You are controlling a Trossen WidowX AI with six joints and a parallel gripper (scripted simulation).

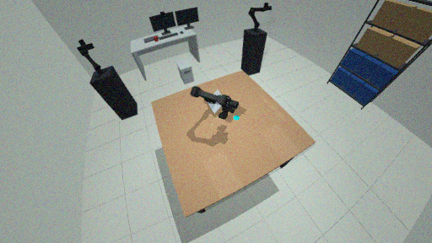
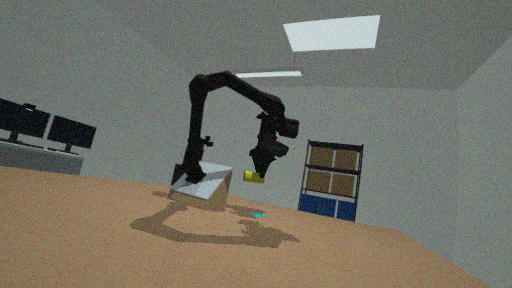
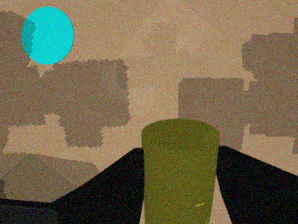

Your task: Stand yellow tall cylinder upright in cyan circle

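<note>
My gripper tip is now 2 cm past the yellow tall cylinder and 1 cm to the left of it. Also, from my gripper tip: cyan circle 14 cm below, 13 cm to the left, 4 cm behind.
</note>
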